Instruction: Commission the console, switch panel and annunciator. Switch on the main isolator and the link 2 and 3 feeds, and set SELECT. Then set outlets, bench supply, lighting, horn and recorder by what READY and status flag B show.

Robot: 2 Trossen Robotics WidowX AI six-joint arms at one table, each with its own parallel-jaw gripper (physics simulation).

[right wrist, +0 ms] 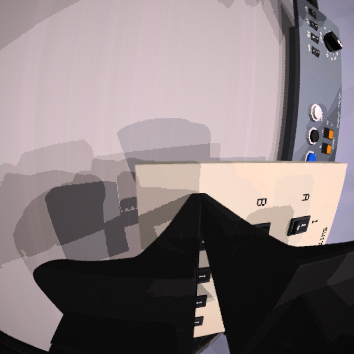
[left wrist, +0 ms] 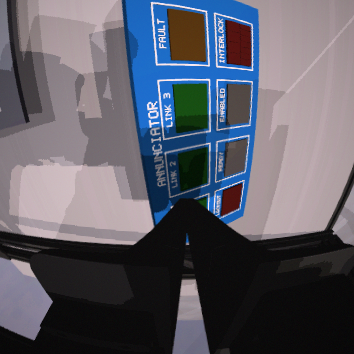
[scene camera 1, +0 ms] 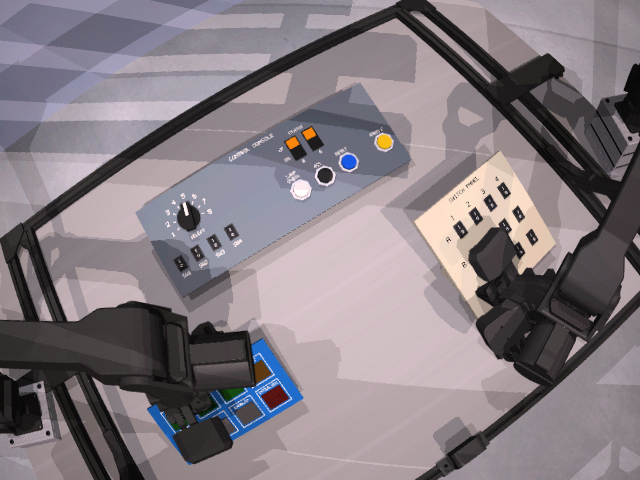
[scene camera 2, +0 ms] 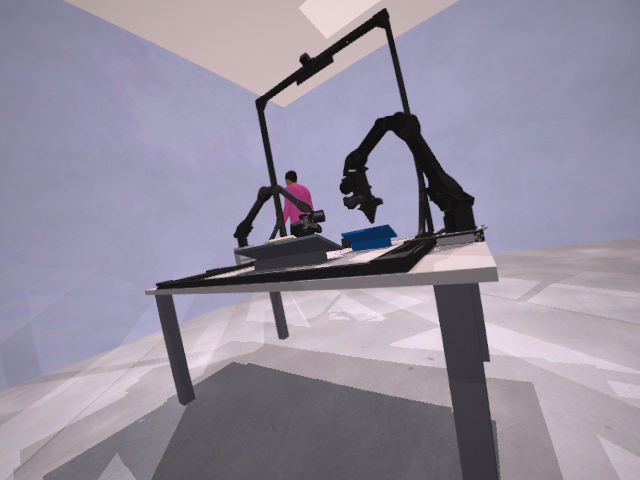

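Seen in the pictures: left gripper, fingertip midpoint: [left wrist: 185, 204] [scene camera 1: 189, 400] [scene camera 2: 372, 223]; right gripper, fingertip midpoint: [right wrist: 197, 199] [scene camera 1: 477, 291]; left arm's base, link origin: [scene camera 1: 25, 414] [scene camera 2: 461, 230]; right arm's base, link origin: [scene camera 1: 635, 116] [scene camera 2: 243, 247].
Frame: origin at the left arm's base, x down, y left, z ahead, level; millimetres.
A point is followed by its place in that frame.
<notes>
The console [scene camera 1: 258, 206] {x -30, y 200, z 490 mm} [scene camera 2: 294, 247] {x -38, y 232, z 446 mm} has its SELECT knob [scene camera 1: 188, 215] {x -65, y 205, z 389 mm} pointing at 5; both status flags [scene camera 1: 295, 147] {x -50, y 266, z 570 mm} [scene camera 1: 312, 138] {x -50, y 273, z 599 mm} show orange in their upper halves. The cream switch panel [scene camera 1: 436, 227] {x -79, y 56, z 707 mm} [right wrist: 240, 175] {x -38, y -18, z 719 mm} is partly behind the right arm. Switch A1 [right wrist: 299, 226] {x -69, y 47, z 742 mm} shows; row C is hidden by the fingers. My right gripper [right wrist: 197, 199] {x -26, y -35, z 740 mm} is shut and empty in front of the panel. My left gripper [scene camera 2: 372, 221] {x -70, y -61, z 324 mm} [left wrist: 185, 204] {x -70, y -61, z 324 mm} is shut and empty above the blue annunciator [scene camera 1: 284, 374] {x -28, y -53, z 452 mm} [scene camera 2: 369, 233] {x -34, y -50, z 339 mm} [left wrist: 140, 75] {x -53, y -22, z 390 mm}. READY [left wrist: 236, 157] {x -20, y -102, z 345 mm} and ENABLED [left wrist: 239, 104] {x -20, y -90, z 387 mm} look grey; LINK 3 [left wrist: 191, 107] {x -40, y -54, z 377 mm} is green.
The console carries white [scene camera 1: 300, 189] {x -35, y 202, z 556 mm}, black [scene camera 1: 324, 176] {x -35, y 210, z 596 mm}, blue [scene camera 1: 348, 161] {x -35, y 222, z 638 mm} and yellow [scene camera 1: 384, 142] {x -35, y 236, z 702 mm} buttons. Dark frame rails [scene camera 1: 206, 113] {x 20, y 457, z 445 mm} border the table. A person in pink [scene camera 2: 298, 198] stands beyond the table, between the arms in scene camera 2.
</notes>
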